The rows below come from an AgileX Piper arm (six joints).
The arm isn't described. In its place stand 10 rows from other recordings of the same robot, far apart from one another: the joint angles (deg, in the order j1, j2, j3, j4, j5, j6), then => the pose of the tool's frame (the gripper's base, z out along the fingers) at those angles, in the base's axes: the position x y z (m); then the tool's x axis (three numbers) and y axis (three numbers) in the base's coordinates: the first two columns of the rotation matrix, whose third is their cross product.
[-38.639, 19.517, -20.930, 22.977, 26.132, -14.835] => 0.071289 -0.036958 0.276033 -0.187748 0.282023 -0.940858 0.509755 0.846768 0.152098
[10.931, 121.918, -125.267, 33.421, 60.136, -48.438] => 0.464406 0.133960 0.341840 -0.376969 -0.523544 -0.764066 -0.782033 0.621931 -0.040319
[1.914, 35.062, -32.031, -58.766, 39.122, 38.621] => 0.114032 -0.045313 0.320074 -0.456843 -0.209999 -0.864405 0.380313 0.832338 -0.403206
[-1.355, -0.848, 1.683, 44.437, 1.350, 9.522] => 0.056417 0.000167 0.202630 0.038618 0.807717 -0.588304 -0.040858 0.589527 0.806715
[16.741, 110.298, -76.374, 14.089, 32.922, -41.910] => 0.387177 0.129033 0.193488 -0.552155 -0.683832 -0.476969 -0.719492 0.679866 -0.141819
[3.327, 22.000, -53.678, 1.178, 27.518, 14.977] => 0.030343 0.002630 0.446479 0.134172 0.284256 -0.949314 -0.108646 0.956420 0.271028
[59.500, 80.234, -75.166, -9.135, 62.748, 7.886] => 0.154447 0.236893 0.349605 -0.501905 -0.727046 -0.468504 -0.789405 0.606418 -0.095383
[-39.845, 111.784, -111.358, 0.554, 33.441, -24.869] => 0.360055 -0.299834 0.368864 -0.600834 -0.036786 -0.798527 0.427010 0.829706 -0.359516
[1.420, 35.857, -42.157, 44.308, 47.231, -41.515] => 0.104096 0.049258 0.355622 -0.373997 -0.128451 -0.918491 -0.537421 0.837153 0.101755
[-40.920, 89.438, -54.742, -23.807, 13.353, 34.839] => 0.245257 -0.223825 0.240059 -0.353068 0.571150 -0.741034 0.791764 0.604370 0.088578
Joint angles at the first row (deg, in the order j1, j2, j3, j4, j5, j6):
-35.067, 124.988, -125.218, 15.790, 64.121, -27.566
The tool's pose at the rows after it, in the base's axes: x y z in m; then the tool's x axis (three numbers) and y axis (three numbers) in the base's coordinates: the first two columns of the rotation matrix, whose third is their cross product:
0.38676 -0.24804 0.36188 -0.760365 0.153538 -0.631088 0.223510 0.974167 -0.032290
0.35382 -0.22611 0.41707 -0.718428 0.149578 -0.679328 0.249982 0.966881 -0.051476
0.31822 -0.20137 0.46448 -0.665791 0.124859 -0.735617 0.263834 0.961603 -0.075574
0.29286 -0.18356 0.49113 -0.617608 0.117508 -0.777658 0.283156 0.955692 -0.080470
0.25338 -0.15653 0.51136 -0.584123 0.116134 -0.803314 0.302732 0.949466 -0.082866
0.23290 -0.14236 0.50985 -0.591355 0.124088 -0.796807 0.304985 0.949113 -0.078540
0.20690 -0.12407 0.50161 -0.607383 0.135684 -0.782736 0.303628 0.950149 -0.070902
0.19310 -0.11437 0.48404 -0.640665 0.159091 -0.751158 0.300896 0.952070 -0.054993
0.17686 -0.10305 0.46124 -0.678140 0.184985 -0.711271 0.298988 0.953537 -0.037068
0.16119 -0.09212 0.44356 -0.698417 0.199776 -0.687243 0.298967 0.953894 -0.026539
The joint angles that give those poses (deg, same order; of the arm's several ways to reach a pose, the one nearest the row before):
-35.118, 117.693, -125.572, 13.632, 66.017, -24.251
-35.118, 110.107, -125.702, 12.600, 69.454, -21.775
-35.118, 102.603, -125.183, 12.281, 71.396, -20.636
-35.117, 97.255, -123.715, 12.264, 71.395, -19.309
-35.117, 88.367, -117.429, 11.855, 71.395, -18.056
-35.118, 83.105, -111.504, 11.730, 71.394, -17.868
-35.117, 76.210, -103.182, 11.729, 71.395, -17.851
-35.118, 71.836, -95.769, 11.730, 71.395, -17.852
-35.116, 66.828, -87.202, 11.668, 71.395, -17.850
-35.114, 62.263, -80.391, 11.629, 71.182, -17.848

